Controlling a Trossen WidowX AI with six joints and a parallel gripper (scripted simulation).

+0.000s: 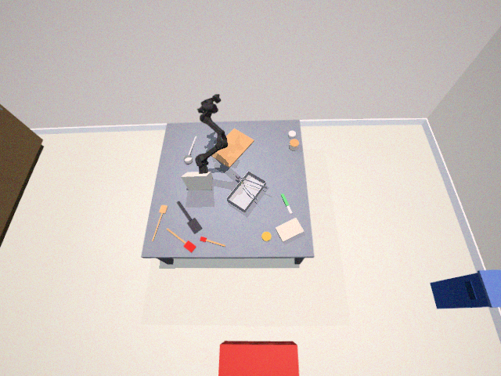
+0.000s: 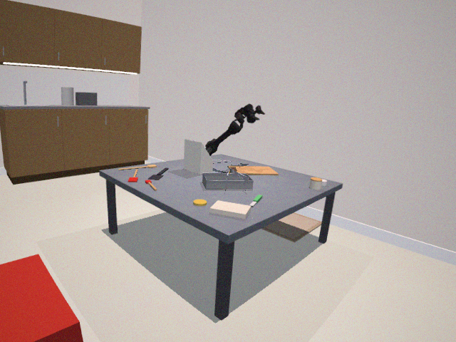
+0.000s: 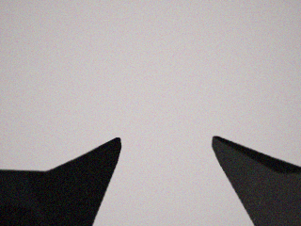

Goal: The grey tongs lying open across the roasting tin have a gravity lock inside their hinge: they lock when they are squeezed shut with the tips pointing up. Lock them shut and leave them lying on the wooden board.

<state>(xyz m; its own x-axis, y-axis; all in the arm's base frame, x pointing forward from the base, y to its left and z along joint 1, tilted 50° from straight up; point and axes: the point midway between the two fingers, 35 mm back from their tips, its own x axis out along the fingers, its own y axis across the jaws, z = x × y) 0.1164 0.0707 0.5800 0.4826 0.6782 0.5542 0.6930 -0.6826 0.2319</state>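
The roasting tin lies 180 mm ahead of my gripper tip, 670 mm to the right of it and 410 mm below it. Round my gripper tip: orange disc (300 mm ahead, 1050 mm to the right, 430 mm below); jar (630 mm ahead, 260 mm to the right, 400 mm below); wooden board (70 mm ahead, 200 mm to the right, 430 mm below).
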